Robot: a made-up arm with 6 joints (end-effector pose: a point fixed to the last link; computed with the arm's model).
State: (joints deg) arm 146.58 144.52 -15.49 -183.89 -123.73 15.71
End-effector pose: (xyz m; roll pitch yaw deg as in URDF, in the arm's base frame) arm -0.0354 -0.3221 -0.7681 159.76 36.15 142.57
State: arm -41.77 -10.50 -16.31 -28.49 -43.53 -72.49
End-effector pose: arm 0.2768 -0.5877 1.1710 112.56 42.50 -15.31
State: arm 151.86 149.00 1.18 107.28 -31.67 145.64
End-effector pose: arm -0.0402 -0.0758 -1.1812 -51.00 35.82 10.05
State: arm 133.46 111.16 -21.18 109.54 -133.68 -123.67
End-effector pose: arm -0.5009 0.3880 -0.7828 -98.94 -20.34 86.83
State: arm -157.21 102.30 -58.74 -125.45 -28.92 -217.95
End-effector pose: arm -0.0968 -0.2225 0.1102 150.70 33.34 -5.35
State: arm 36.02 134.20 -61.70 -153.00 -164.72 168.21
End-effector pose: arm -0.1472 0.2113 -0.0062 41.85 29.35 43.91
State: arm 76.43 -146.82 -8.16 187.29 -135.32 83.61
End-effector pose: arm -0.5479 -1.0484 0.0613 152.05 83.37 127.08
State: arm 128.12 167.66 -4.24 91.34 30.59 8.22
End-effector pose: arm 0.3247 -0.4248 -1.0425 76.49 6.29 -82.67
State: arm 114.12 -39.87 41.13 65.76 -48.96 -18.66
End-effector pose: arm 0.4348 -0.6809 2.0022 8.39 -36.87 54.83
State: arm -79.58 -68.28 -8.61 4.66 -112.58 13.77
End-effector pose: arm -0.3877 0.5155 1.4604 -17.66 52.76 -86.70
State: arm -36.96 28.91 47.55 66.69 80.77 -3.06
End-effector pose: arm 0.8735 -0.8004 1.7866 -103.29 -24.92 51.32
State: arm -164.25 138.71 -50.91 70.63 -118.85 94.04
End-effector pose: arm 0.1231 0.1343 -0.5435 -22.15 -11.88 138.14
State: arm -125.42 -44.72 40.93 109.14 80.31 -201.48
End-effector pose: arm 0.6225 0.7118 1.9302 25.63 -8.24 -55.21
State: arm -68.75 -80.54 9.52 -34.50 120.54 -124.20
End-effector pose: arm -0.5337 0.7152 1.3456 -55.76 30.59 145.77
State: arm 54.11 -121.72 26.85 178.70 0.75 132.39
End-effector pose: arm -1.1559 -1.1045 0.2390 -131.08 -32.18 -125.91
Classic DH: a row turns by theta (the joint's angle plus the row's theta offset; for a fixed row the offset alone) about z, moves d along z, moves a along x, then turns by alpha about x. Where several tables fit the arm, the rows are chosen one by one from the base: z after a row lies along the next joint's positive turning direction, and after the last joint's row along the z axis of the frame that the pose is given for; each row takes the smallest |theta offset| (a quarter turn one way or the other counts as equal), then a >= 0, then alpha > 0; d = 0 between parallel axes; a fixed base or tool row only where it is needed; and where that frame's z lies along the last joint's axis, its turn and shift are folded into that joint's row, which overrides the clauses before.
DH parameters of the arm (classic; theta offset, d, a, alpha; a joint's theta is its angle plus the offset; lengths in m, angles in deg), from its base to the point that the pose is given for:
joint 1: 0 0.37 0 -90
joint 2: -90 0 1.037 180
joint 3: 0 0 0 -90
joint 4: 0 -0.805 0 90
joint 5: 0 0.289 0 -90
joint 6: 90 0 0 90
tool (fixed): -90 0 0 0

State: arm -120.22 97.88 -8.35 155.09 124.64 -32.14
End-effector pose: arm -0.2361 -0.9261 -0.5791 42.47 -48.97 27.92
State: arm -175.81 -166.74 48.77 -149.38 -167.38 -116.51
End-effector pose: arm 0.9942 -0.1765 -0.9871 -36.40 -24.44 -168.79
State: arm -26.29 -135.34 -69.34 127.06 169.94 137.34
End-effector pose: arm -0.4717 0.4273 0.4616 146.80 70.44 129.10
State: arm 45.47 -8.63 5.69 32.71 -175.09 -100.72
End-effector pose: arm 0.5841 0.2470 1.7457 -45.78 18.43 -131.74
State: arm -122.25 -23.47 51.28 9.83 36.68 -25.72
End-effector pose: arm -0.1080 0.3624 2.1108 -147.33 -68.21 41.80
